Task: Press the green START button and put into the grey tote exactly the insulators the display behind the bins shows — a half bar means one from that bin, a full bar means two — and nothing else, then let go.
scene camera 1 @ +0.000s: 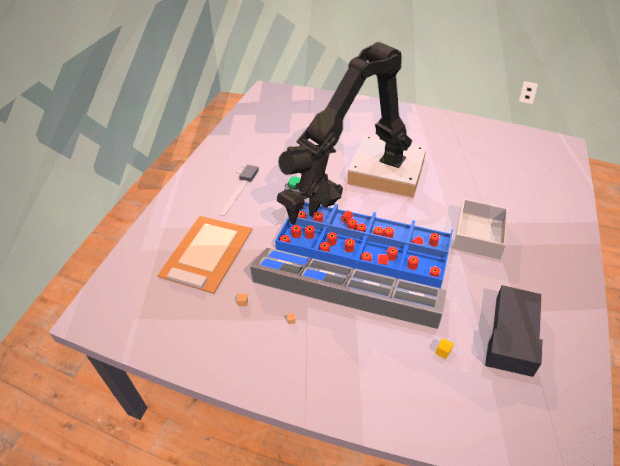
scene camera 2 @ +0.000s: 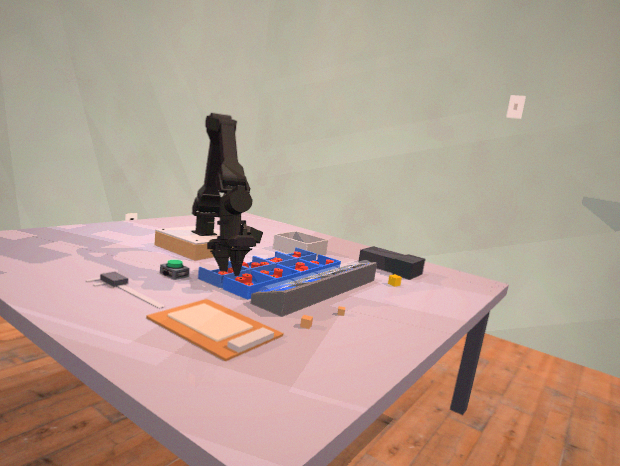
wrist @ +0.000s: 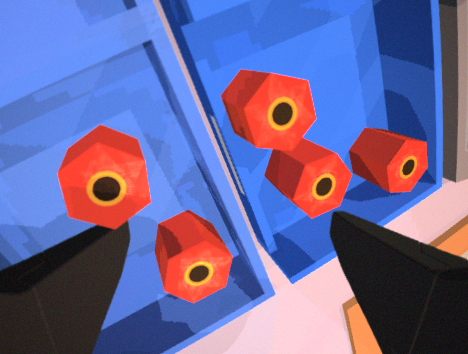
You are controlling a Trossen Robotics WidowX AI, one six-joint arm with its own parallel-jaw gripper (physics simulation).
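My gripper (scene camera 1: 303,218) (scene camera 2: 230,273) (wrist: 231,225) is open and empty, its fingertips low over the leftmost blue bins (scene camera 1: 426,278) (scene camera 2: 238,289) (wrist: 325,50). In the wrist view, two red insulators, one (wrist: 104,177) by the left fingertip and another (wrist: 194,257) between the fingers' lines, stand in one bin; three more, including one (wrist: 310,177) near the right fingertip, stand in the adjacent bin. The display (scene camera 1: 345,302) (scene camera 2: 325,293) shows, at its left panel, a full upper and half lower bar; the second panel has a half lower bar. The green button (scene camera 1: 294,182) (scene camera 2: 175,263) is beside the bins. The tote (scene camera 1: 478,247) (scene camera 2: 287,246) looks empty.
A black box (scene camera 1: 516,325) (scene camera 2: 390,263) and a yellow cube (scene camera 1: 444,348) (scene camera 2: 394,280) lie right of the display. Small orange cubes (scene camera 1: 242,299) (scene camera 2: 306,321) lie before it. An orange board (scene camera 1: 213,286) (scene camera 2: 225,353) and a dark plug (scene camera 1: 249,172) (scene camera 2: 114,278) lie to the left.
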